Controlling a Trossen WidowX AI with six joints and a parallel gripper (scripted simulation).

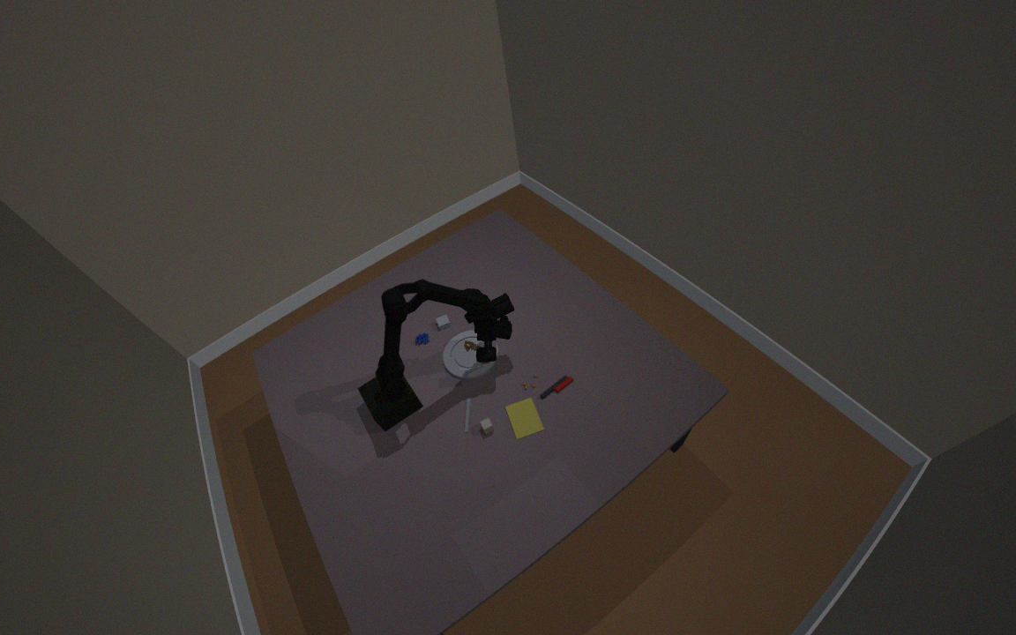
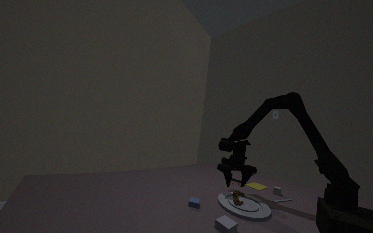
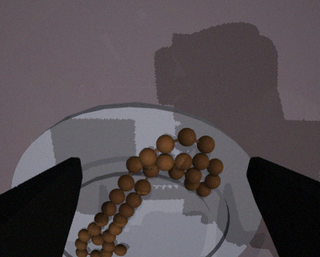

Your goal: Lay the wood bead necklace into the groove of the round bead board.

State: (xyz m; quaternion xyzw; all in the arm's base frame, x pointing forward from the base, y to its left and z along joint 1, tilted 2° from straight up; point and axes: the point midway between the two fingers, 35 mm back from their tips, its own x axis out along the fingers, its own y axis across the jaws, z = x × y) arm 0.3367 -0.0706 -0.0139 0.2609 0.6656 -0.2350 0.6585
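Right now my gripper tip is 70 mm to the right of the round bead board, 50 mm past it and 30 mm above it. The rest, counted from my gripper tip: grey block 250 mm to the left, 40 mm behind, 30 mm below; then blue block 210 mm to the left, 90 mm ahead, 30 mm below; then thin stick 200 mm behind, 110 mm to the right, 40 mm below.
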